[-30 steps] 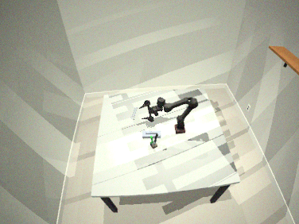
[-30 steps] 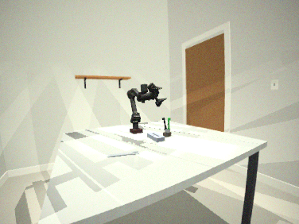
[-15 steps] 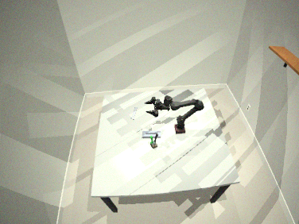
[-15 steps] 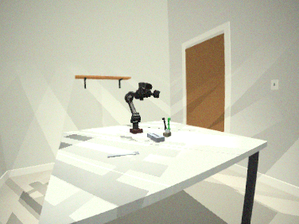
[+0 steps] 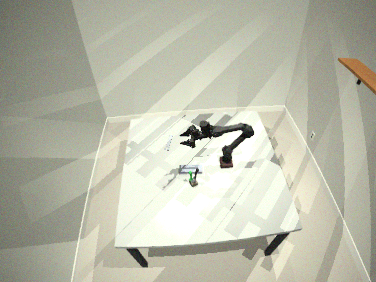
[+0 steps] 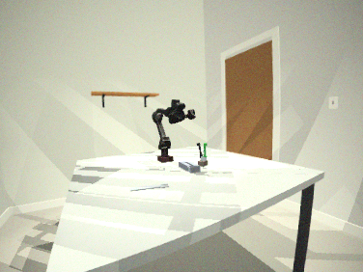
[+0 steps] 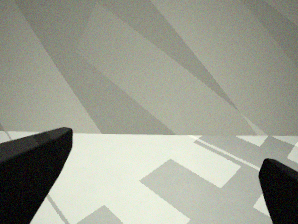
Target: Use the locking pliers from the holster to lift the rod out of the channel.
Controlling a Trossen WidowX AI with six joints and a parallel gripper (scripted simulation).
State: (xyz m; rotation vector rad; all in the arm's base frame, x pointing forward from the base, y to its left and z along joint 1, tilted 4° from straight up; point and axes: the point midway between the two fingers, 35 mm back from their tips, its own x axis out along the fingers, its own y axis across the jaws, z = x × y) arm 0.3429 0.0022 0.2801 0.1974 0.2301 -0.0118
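Right now the black handle is 230 mm below my gripper tip, 140 mm to the left of it and 90 mm behind it. Also, from my gripper tip: grey channel block (310 mm below, 60 mm behind, 30 mm to the left); brown holster (320 mm below, 150 mm to the left, 70 mm behind); orange rod (320 mm below, 70 mm behind, 30 mm to the left).
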